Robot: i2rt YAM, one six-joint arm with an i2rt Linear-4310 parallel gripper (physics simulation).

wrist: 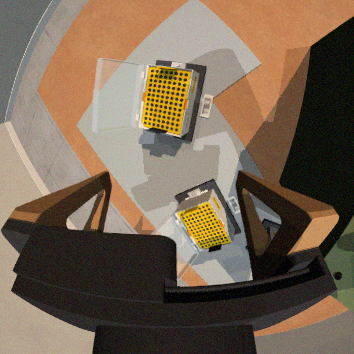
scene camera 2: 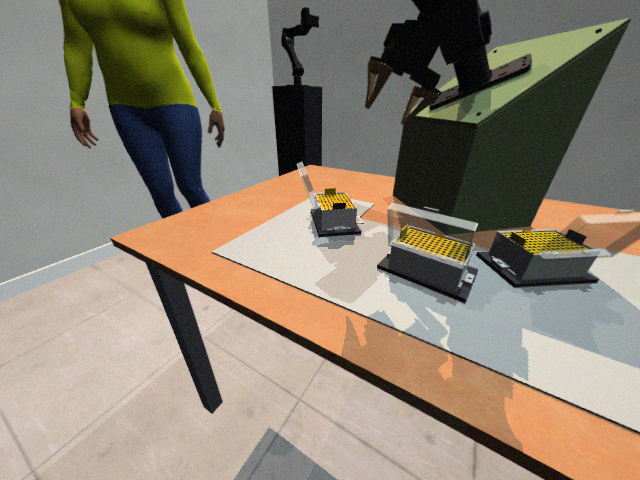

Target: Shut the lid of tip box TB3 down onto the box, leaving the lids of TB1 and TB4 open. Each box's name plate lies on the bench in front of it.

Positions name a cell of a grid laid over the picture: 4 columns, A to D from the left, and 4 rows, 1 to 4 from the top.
In view: my gripper (scene camera 2: C1), a pale mat (scene camera 2: D3), a tip box (scene camera 2: C2) and a tip box (scene camera 2: C3).
My gripper also shows in the wrist view (wrist: B3). The pale mat shows as well in the wrist view (wrist: B2).
